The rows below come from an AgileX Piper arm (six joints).
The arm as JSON. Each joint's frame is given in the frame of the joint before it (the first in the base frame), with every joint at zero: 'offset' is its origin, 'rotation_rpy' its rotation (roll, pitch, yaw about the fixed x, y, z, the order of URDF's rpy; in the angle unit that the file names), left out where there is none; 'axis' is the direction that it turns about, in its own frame. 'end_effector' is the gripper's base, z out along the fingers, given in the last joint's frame.
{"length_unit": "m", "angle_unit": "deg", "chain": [
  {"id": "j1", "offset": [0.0, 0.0, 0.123], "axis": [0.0, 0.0, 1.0]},
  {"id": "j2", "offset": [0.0, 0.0, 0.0], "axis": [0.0, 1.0, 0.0]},
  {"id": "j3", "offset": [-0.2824, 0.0, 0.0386], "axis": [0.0, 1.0, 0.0]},
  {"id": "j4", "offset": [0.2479, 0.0, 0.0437], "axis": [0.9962, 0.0, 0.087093]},
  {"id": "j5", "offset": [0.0, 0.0, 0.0], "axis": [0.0, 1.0, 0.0]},
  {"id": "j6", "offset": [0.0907, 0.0, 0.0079], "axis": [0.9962, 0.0, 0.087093]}
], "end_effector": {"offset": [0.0, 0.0, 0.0], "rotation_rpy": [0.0, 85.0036, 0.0]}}
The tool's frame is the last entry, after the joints.
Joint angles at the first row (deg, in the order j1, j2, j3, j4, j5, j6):
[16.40, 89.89, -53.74, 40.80, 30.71, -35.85]
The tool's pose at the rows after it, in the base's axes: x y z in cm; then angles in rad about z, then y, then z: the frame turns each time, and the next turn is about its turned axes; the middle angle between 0 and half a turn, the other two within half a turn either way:
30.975 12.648 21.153 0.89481 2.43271 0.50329
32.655 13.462 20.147 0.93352 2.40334 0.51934
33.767 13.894 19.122 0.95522 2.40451 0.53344
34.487 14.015 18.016 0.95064 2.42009 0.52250
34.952 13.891 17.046 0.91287 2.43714 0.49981
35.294 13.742 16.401 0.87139 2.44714 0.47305
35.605 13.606 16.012 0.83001 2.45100 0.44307
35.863 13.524 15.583 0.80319 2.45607 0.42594
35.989 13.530 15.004 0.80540 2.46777 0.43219
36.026 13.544 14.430 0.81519 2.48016 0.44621
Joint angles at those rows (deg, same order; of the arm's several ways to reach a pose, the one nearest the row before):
[16.40, 95.01, -56.47, 47.80, 30.16, -42.68]
[16.40, 99.50, -59.38, 53.89, 30.16, -49.31]
[16.40, 102.82, -61.43, 55.82, 30.26, -51.61]
[16.40, 105.29, -62.40, 56.15, 29.37, -52.95]
[16.40, 106.90, -62.52, 56.01, 27.27, -53.06]
[16.40, 107.93, -62.53, 55.90, 25.27, -53.06]
[16.39, 108.62, -62.61, 55.80, 23.49, -53.07]
[16.40, 109.39, -62.75, 55.80, 22.23, -53.07]
[16.40, 110.35, -62.87, 55.80, 21.99, -53.06]
[16.39, 111.21, -62.87, 55.90, 21.99, -53.06]

